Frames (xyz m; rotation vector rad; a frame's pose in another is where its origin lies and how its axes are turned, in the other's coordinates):
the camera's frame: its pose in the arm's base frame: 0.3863 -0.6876 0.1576 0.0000 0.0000 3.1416
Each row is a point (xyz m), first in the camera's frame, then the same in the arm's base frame.
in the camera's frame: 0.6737 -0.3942 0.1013
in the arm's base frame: -0.2874 -0.2934 0.2589
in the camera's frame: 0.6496 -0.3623 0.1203
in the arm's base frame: -0.2633 -0.3253 0.2779
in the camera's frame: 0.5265 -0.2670 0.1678
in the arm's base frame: -0.1402 -0.4206 0.3254
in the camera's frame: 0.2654 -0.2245 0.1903
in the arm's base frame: 0.1209 -0.4631 0.3479
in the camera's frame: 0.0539 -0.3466 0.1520
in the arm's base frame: 0.3324 -0.3410 0.3096
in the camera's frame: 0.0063 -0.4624 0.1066
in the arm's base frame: 0.3800 -0.2252 0.2642
